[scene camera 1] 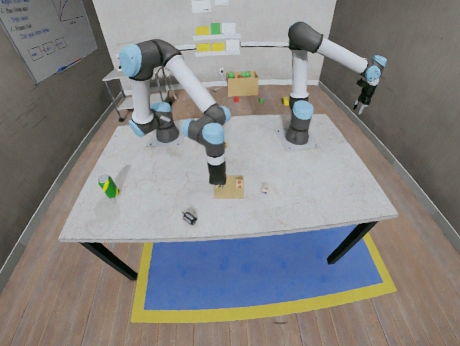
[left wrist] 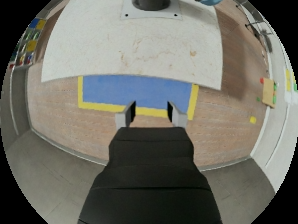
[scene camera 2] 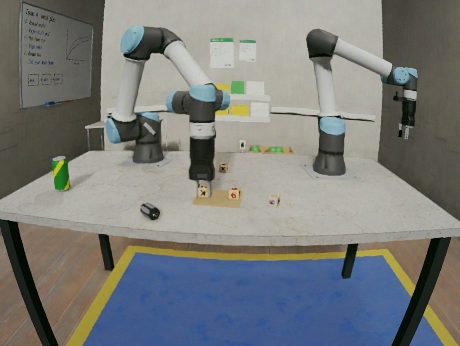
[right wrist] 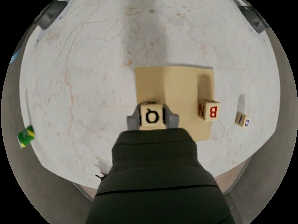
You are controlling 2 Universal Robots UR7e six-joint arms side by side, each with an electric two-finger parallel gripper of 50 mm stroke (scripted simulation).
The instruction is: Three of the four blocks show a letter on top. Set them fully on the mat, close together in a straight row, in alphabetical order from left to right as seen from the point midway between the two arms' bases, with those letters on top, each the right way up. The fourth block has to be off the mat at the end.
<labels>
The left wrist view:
my left gripper: 151,107
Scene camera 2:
my right gripper: 203,195
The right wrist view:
my right gripper: 151,110
tan mat: 180,88
</labels>
